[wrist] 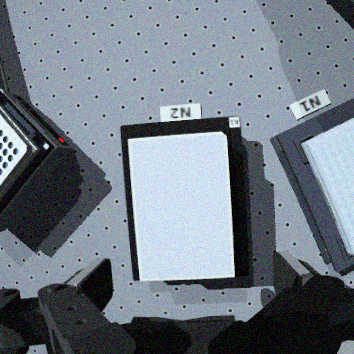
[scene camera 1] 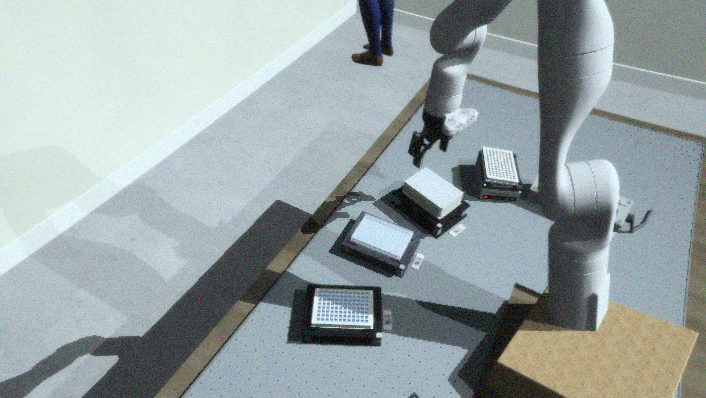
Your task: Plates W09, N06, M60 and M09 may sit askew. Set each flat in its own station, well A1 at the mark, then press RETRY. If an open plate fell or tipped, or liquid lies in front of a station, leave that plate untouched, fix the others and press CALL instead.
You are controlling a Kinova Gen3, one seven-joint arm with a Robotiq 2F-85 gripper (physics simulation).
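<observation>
My gripper is open and empty, above and behind station N2. A tall white plate sits in black station N2; its cut corner is at the A1 mark, and more black base shows along its right side in the wrist view. A pale plate lies in dark station N1. A 96-well plate sits in the nearest black station. Another white well plate rests on a black unit with a red light. Plate names are not readable.
A pale box with a dark curved part stands partly behind the arm. The arm's base stands on a tan block. The perforated table has a wooden edge on the left. A person's legs show beyond the table.
</observation>
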